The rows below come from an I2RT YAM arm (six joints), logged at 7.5 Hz.
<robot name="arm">
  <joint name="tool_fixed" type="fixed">
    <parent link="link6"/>
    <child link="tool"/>
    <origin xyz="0 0 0" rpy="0 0 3.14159"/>
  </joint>
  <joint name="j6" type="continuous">
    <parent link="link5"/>
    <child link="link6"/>
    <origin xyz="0 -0.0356 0.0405" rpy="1.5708 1.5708 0"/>
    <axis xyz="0 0 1"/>
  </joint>
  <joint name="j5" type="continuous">
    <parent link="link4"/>
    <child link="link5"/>
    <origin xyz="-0.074 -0.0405 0.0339" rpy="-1.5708 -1.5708 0"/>
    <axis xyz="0 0 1"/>
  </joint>
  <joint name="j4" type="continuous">
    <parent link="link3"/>
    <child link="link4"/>
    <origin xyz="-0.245 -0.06 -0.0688"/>
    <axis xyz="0 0 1"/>
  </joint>
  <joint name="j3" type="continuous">
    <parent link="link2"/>
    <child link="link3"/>
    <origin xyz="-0.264 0 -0.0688" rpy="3.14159 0 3.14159"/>
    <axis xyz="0 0 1"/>
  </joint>
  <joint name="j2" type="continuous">
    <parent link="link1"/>
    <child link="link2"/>
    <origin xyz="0.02 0.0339 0.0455" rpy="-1.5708 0 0"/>
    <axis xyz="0 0 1"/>
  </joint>
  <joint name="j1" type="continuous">
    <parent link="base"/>
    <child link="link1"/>
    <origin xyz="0 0 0.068"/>
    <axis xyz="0 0 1"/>
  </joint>
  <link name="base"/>
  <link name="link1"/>
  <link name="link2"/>
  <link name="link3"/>
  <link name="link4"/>
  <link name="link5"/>
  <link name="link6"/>
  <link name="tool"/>
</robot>
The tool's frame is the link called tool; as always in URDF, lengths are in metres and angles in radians. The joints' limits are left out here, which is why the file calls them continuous.
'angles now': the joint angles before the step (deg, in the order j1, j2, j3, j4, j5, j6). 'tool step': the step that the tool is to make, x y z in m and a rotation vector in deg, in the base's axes. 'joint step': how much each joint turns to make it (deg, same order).
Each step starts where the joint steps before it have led.
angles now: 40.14, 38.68, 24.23, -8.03, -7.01, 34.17
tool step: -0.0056, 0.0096, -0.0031, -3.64, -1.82, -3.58
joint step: 5.84, 1.16, 0.00, 0.00, 10.19, 0.09
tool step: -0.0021, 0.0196, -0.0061, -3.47, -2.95, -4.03
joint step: 7.04, 5.26, 0.00, 4.47, 11.94, 0.40
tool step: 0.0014, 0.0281, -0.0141, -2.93, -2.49, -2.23
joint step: 5.84, 9.73, -0.01, 8.69, 8.88, 0.04
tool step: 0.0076, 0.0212, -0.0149, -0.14, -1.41, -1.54
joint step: 1.60, 9.35, 0.07, 9.79, 3.39, 0.19
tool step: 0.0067, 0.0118, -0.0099, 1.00, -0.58, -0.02
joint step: 0.00, 5.93, 0.09, 6.99, 0.02, 0.00
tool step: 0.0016, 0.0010, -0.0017, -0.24, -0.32, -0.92
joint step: -0.09, 0.91, 0.06, 0.81, 0.92, -0.03
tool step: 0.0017, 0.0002, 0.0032, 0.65, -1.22, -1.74
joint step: -0.09, 0.02, 0.28, 0.92, 1.80, -0.03
